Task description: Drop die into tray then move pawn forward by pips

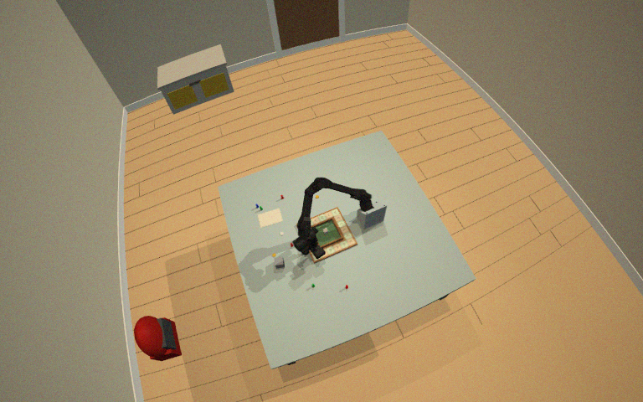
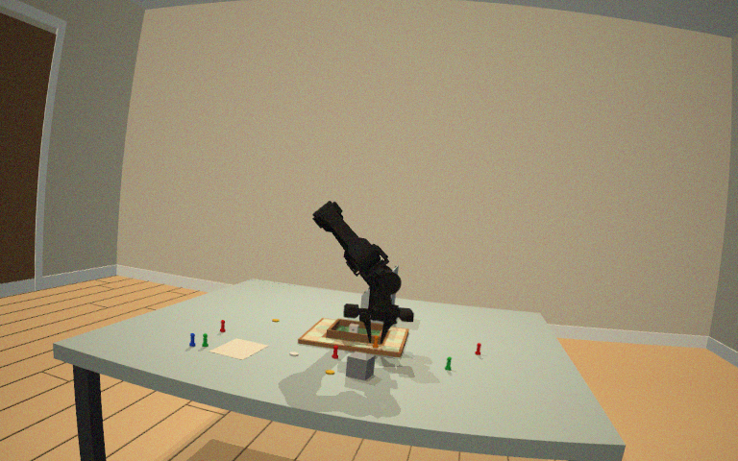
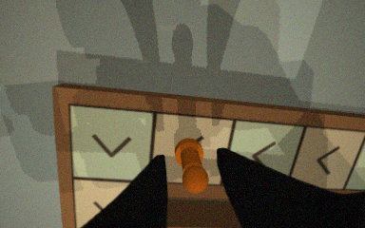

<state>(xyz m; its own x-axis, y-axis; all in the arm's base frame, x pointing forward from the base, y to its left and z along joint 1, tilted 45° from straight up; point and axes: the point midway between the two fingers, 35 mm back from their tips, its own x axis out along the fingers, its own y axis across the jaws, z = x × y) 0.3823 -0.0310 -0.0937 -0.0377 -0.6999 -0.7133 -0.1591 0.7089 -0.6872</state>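
Now: the orange pawn right at my gripper tip. Round my gripper tip: grey cube (220 mm ahead, 10 mm to the right); white die (120 mm behind, 80 mm to the right); green dice tray (120 mm behind, 60 mm to the right, 20 mm below).
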